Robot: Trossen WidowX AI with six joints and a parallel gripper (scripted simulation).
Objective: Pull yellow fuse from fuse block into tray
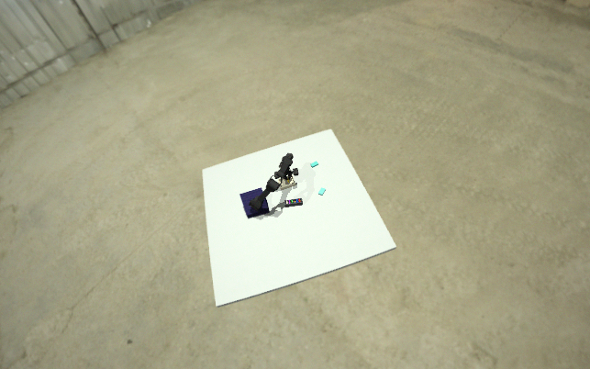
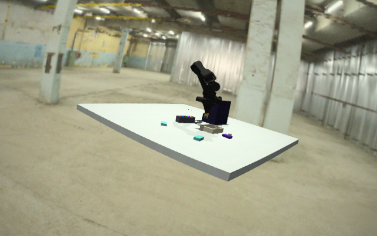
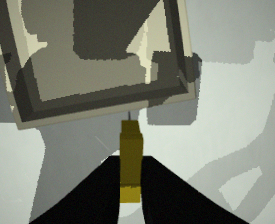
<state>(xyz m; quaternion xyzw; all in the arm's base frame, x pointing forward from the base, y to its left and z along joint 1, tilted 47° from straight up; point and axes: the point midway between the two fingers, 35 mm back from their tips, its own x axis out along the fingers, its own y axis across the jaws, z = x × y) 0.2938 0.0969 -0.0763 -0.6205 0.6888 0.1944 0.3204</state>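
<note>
The beige tray lies 10 cm below my gripper tip, 5 cm to the left of it and 2 cm behind it. The rest, counted from my gripper tip: yellow fuse (1 cm below).
</note>
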